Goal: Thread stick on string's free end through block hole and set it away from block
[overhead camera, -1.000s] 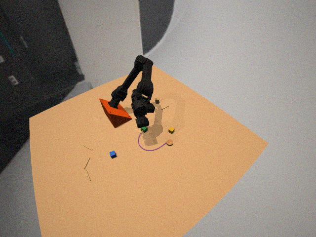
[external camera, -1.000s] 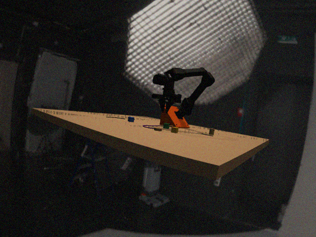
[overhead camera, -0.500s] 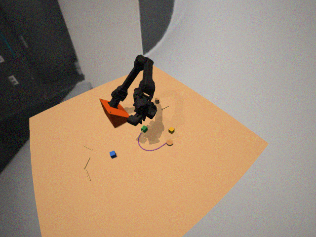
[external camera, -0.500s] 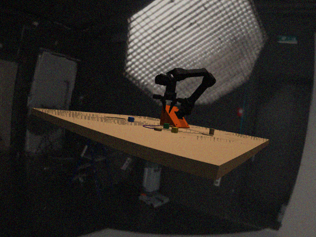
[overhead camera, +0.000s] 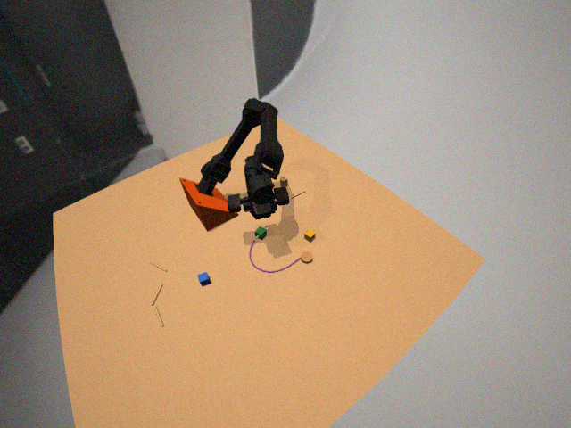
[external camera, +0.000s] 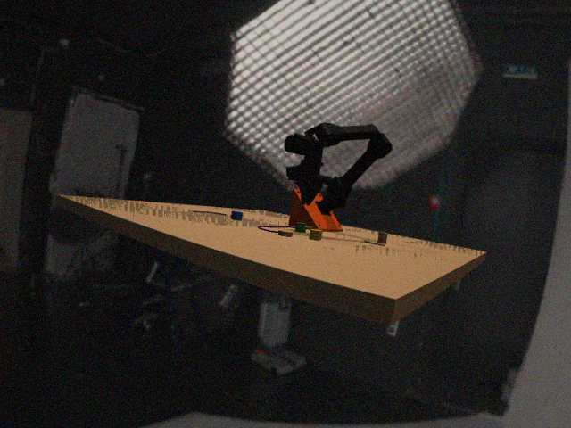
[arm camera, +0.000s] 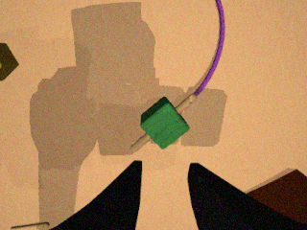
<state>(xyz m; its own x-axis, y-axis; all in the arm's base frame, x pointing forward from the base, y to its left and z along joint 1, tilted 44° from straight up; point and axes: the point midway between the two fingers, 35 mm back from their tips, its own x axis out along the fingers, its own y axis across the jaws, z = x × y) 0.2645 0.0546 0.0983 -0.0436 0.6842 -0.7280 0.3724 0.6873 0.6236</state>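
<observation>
Right now my gripper tip is 80 mm above the green cube and 10 mm to the left of it. From my gripper tip the other things lie so: thin wooden stick 80 mm below, 20 mm to the right; yellow cube 130 mm to the left, 100 mm ahead, 80 mm below; round wooden button 170 mm ahead, 80 mm below, 70 mm to the left.
</observation>
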